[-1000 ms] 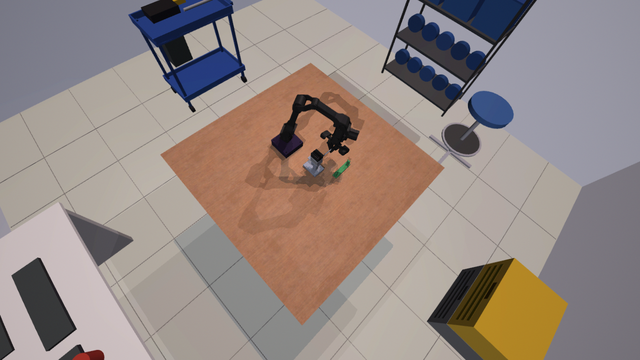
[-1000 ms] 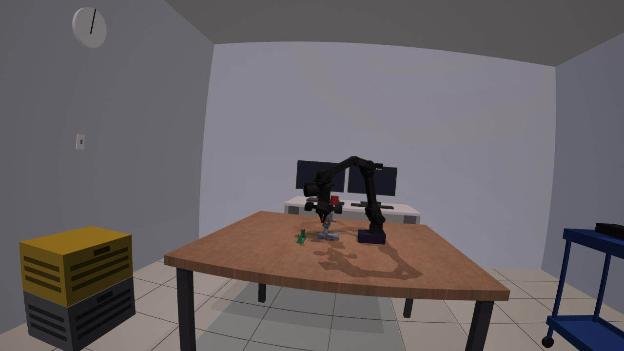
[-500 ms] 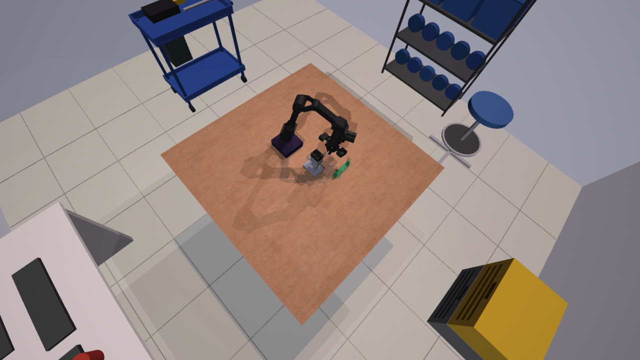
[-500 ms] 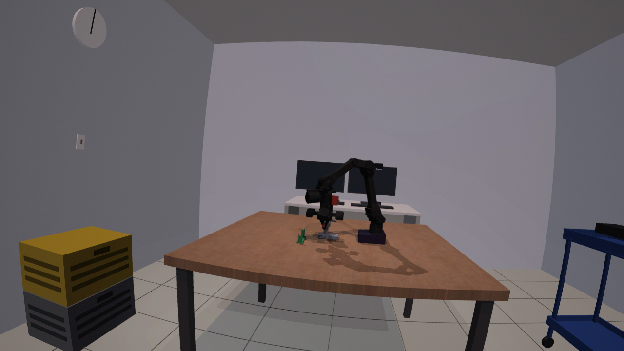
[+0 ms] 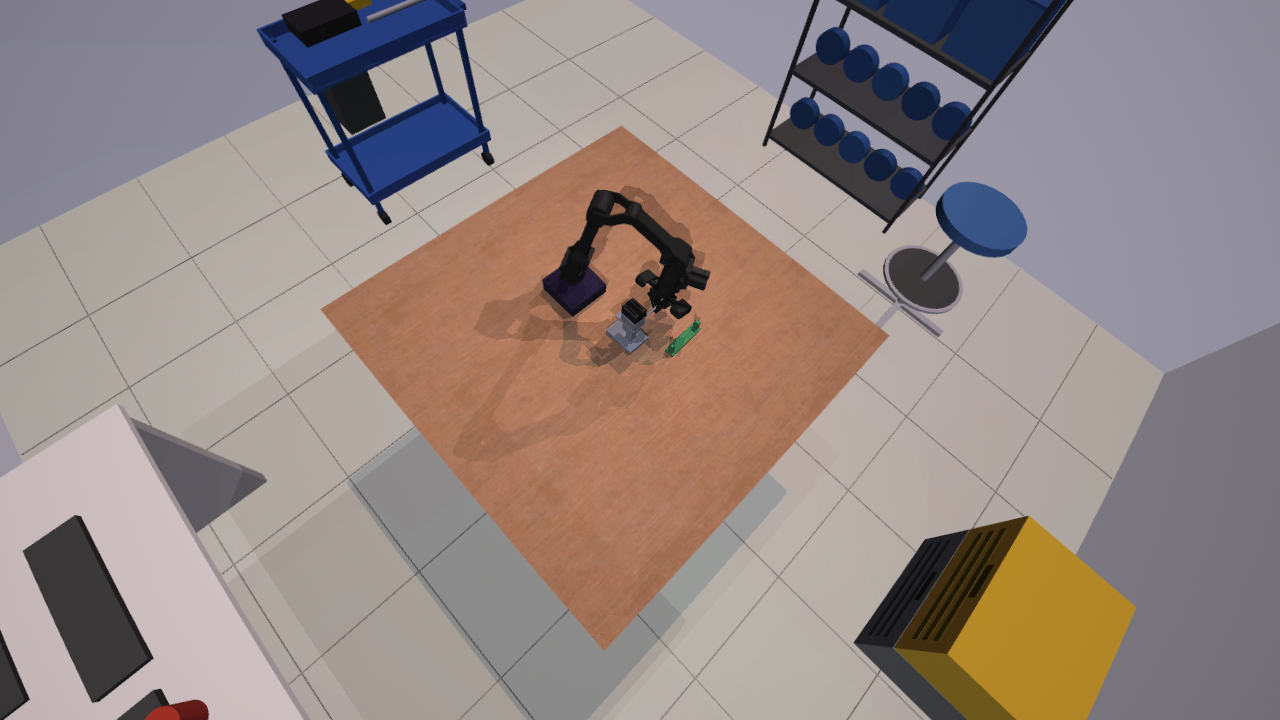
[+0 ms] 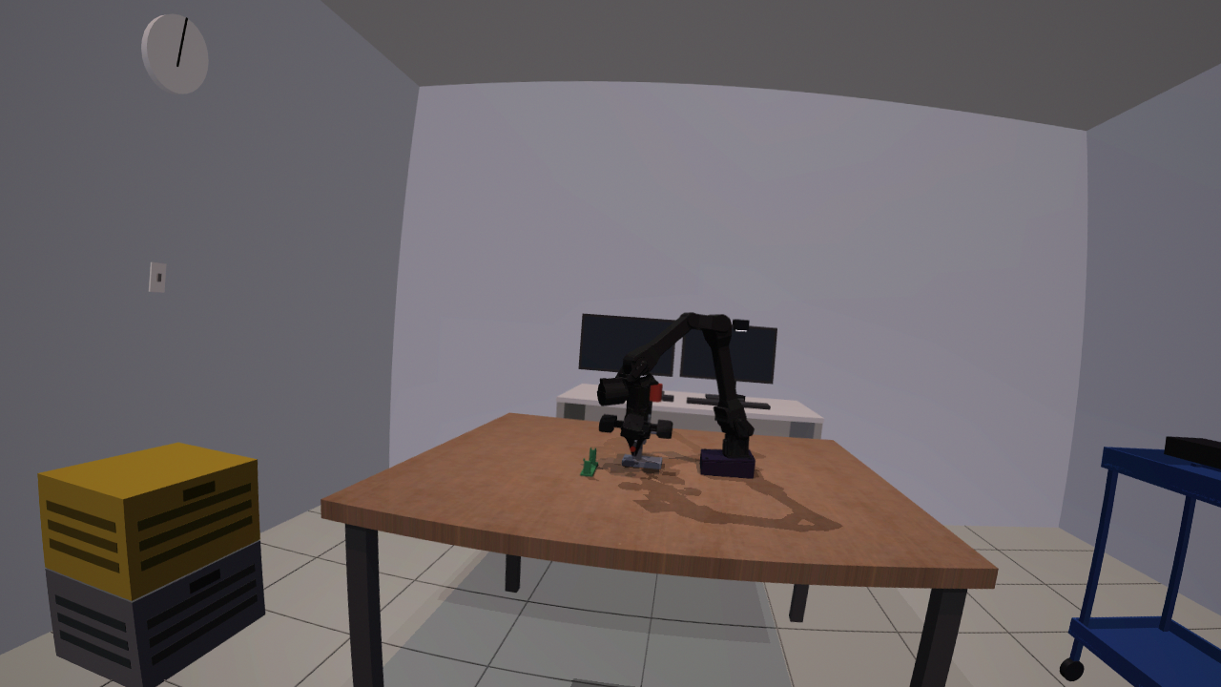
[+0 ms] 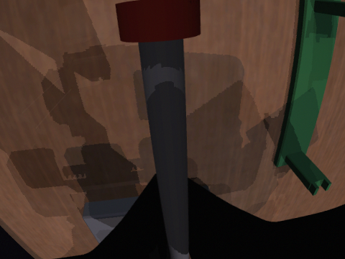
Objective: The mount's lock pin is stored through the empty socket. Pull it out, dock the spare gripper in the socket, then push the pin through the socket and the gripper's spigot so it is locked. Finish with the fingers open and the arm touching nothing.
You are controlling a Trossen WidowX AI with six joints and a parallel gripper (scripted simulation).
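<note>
My gripper tip is now 10 cm to the left of the grey mount, 3 cm past it and 1 cm below it. From my gripper tip the other things lie so: spare gripper: 10 cm to the right, 8 cm above, 2 cm behind; then green pin cradle: 11 cm ahead, 2 cm below.
</note>
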